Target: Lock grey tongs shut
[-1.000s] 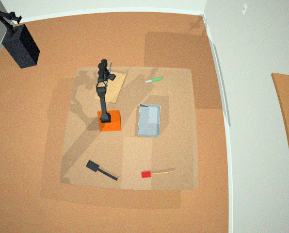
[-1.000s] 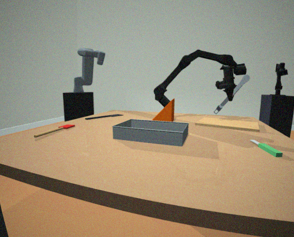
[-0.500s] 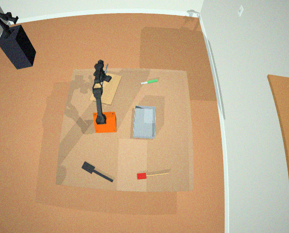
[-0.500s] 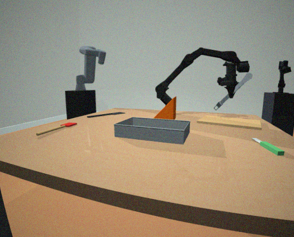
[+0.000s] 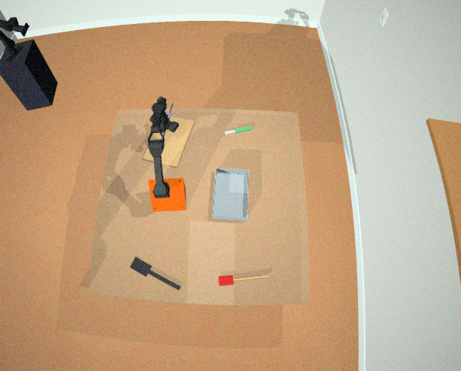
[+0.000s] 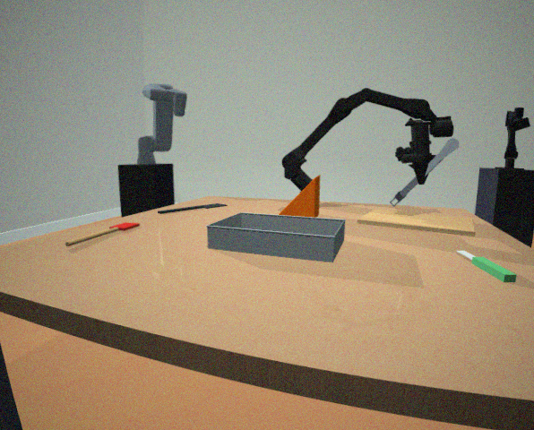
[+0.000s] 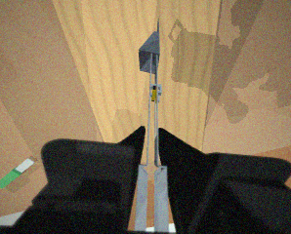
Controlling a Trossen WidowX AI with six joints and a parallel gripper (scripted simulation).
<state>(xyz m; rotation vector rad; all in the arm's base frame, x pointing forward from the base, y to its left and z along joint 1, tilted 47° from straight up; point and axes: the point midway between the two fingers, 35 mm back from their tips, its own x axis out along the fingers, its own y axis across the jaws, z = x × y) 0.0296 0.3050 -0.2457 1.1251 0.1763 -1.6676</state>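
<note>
The wooden board is 13 cm below my gripper tip. The rest, counted from my gripper tip: grey roasting tin: 36 cm ahead, 43 cm to the right, 11 cm below; then red spatula: 34 cm ahead, 94 cm to the right, 13 cm below; then black spatula: 14 cm behind, 87 cm to the right, 13 cm below.
</note>
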